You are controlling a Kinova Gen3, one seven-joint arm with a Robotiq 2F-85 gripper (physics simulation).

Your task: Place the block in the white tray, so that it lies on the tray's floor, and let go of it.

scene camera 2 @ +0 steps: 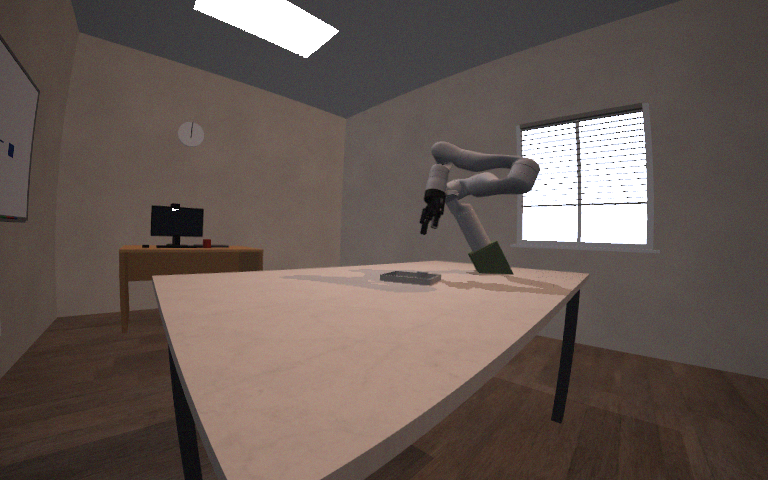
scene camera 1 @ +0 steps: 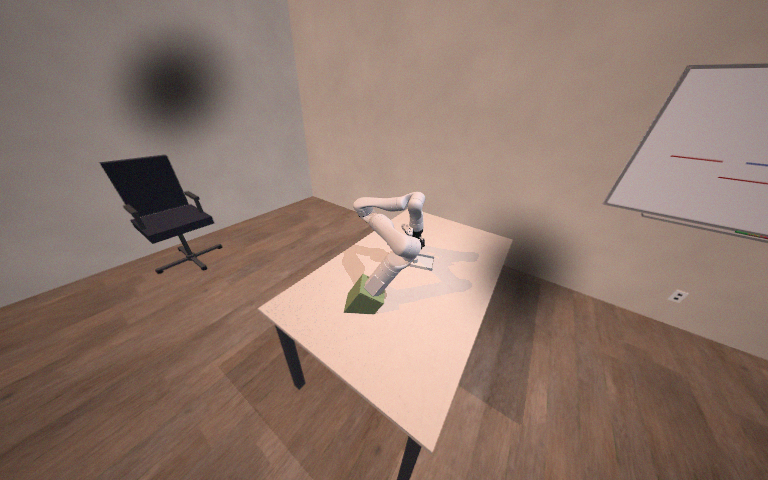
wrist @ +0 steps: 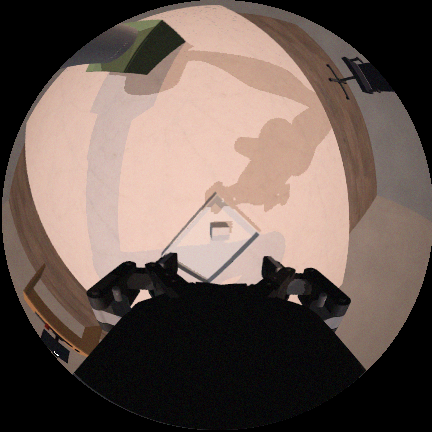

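Seen in the pictures: gripper, between the fingertips: (scene camera 2: 428,231) (wrist: 219,264); arm's base, origin of its link: (scene camera 2: 481,247) (scene camera 1: 373,287).
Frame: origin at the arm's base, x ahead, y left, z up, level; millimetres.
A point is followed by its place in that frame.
Note:
The white tray (scene camera 1: 433,263) @[x 460, y -174, z -94 mm] (scene camera 2: 410,279) @[x 511, y -56, z -98 mm] (wrist: 233,257) @[x 511, y -70, z -99 mm] lies on the table; in the wrist view it is turned like a diamond. The small pale block (wrist: 220,231) @[x 430, y -55, z -79 mm] lies on the tray's floor inside the walls, apart from them. The block cannot be made out in the two scene views. My gripper (scene camera 2: 428,229) @[x 393, y -65, z 54 mm] (wrist: 219,264) @[x 393, y -65, z 54 mm] is open, with its fingers wide apart and nothing between them. In scene camera 2 it hangs well above the tray. In scene camera 1 the fingers are small and partly hidden behind the arm.
The arm's green base block (scene camera 1: 362,300) @[x -77, y 11, z -19 mm] (scene camera 2: 491,258) @[x 44, y 60, z -46 mm] (wrist: 152,47) @[x 49, y 49, z -41 mm] stands on the table (scene camera 1: 419,362) @[x -167, y -311, z -112 mm] (scene camera 2: 339,350) @[x 1013, y 159, z -111 mm] (wrist: 175,165) @[x 287, y -49, z -111 mm]. A black chair (scene camera 1: 150,186) (wrist: 372,77) stands on the floor beyond the table. A wooden desk (scene camera 2: 192,264) with a monitor (scene camera 2: 176,220) is by the far wall.

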